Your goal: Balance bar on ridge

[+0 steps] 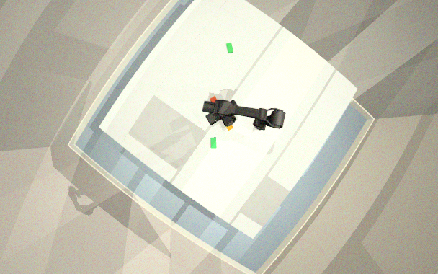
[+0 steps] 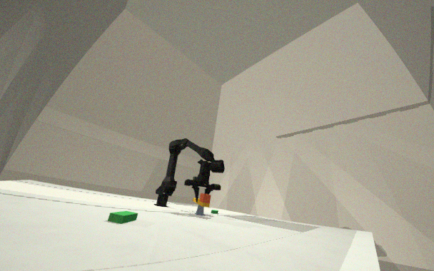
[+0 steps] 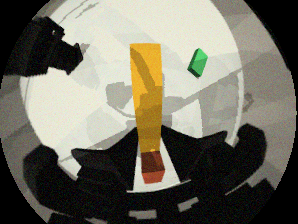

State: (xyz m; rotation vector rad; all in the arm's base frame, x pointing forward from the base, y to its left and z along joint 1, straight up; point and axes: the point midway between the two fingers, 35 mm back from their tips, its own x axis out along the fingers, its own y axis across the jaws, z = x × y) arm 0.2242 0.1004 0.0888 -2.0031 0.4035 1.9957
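My gripper tip is now 3 cm short of the ridge, 1 cm to the left of it and 1 cm above it.
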